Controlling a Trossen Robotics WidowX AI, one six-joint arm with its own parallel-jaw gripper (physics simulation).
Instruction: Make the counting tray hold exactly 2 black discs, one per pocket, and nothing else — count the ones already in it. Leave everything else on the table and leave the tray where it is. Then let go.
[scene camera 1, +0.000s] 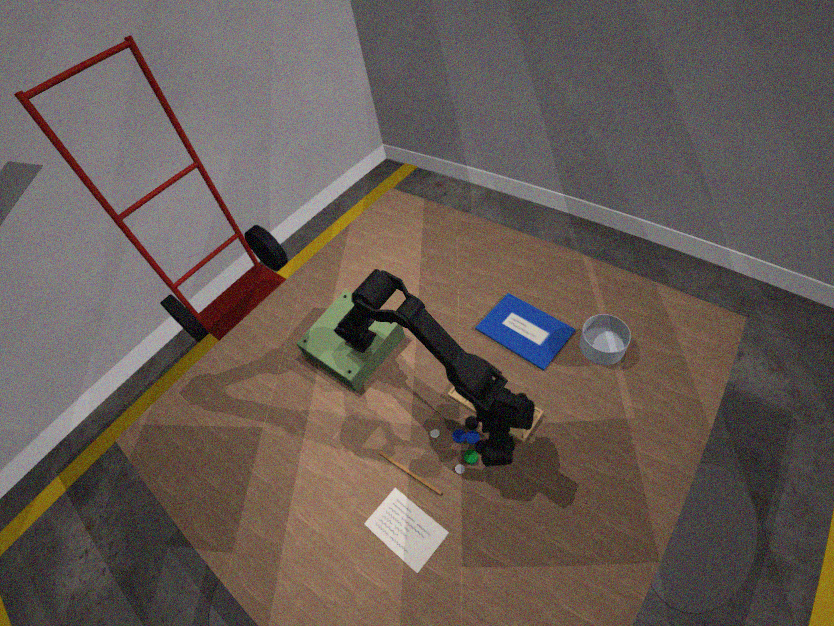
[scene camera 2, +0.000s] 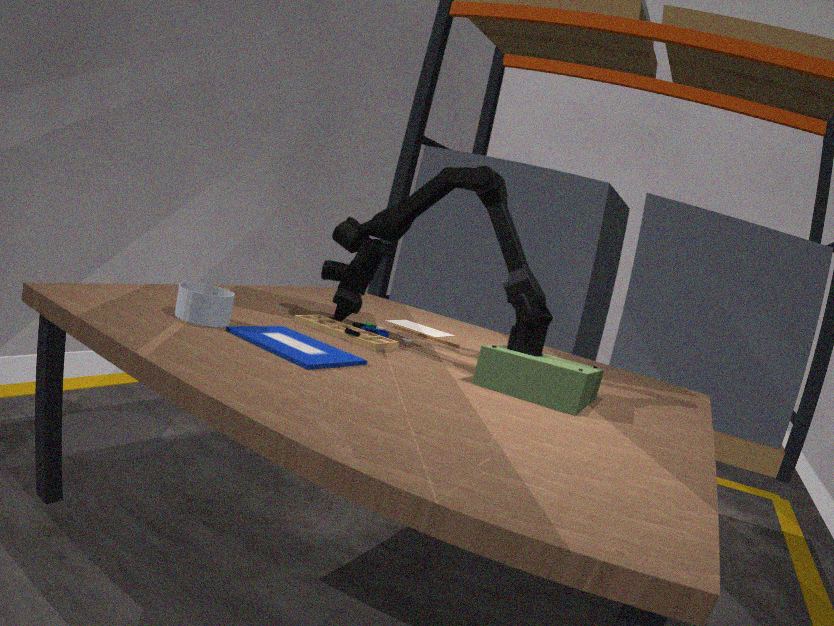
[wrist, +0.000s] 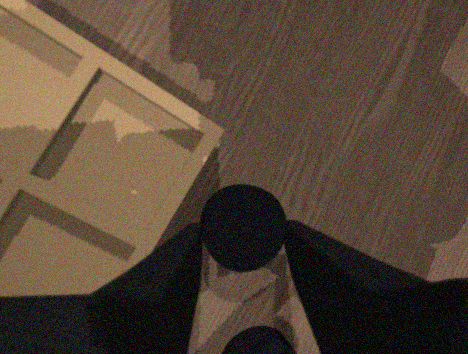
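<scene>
The counting tray (scene camera 1: 534, 425) (scene camera 2: 387, 346) (wrist: 150, 91) is pale wood with square pockets, partly hidden under the arm in scene camera 1. A black disc (scene camera 2: 352, 331) shows in the tray in scene camera 2. The two pockets nearest the tray's corner look empty in the wrist view. My gripper (scene camera 2: 342, 316) (wrist: 243, 232) is shut on another black disc (wrist: 243, 205), just outside the tray's corner; both fingertips touch its sides. A further black disc (wrist: 260, 342) shows partly at the wrist view's bottom edge. A black disc (scene camera 1: 471, 423) lies beside the tray in scene camera 1.
Blue discs (scene camera 1: 472, 437), a green disc (scene camera 1: 470, 457) and pale discs (scene camera 1: 434, 433) (scene camera 1: 459, 468) lie near the gripper. A blue folder (scene camera 1: 552, 343) (scene camera 2: 249, 334), a clear round bowl (scene camera 1: 605, 340) (scene camera 2: 204, 306), a thin stick (scene camera 1: 412, 473) and a paper sheet (scene camera 1: 406, 530) lie around.
</scene>
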